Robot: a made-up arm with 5 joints.
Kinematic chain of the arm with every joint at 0, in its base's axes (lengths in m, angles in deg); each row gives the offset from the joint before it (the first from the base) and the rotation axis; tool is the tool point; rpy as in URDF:
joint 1: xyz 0 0 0.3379 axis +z
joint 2: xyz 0 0 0 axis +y
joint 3: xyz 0.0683 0 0.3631 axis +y
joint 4: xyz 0.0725 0 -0.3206 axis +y
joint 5: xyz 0.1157 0 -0.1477 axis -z
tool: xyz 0 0 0 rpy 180 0 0
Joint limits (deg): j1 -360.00..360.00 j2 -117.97..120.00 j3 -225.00..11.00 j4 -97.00..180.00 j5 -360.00..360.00
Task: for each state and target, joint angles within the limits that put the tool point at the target. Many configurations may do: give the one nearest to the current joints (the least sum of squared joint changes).
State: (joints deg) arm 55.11 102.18 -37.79 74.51 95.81
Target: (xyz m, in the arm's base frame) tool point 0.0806 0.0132 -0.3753
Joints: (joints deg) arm 9.30 120.00 -89.68 39.73 95.81
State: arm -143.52 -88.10 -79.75 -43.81 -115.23
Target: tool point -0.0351 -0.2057 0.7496
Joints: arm -99.68 -51.68 -24.00 -25.44 -115.23
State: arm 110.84 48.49 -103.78 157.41 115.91
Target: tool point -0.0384 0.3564 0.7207
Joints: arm 96.15 8.62 -128.25 159.63 115.91
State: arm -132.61 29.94 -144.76 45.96 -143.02
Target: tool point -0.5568 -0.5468 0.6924
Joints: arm -135.52 40.51 -139.67 47.17 -143.02
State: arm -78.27 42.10 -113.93 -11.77 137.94
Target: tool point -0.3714 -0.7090 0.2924
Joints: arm -117.65 56.87 -99.78 -8.64 137.94
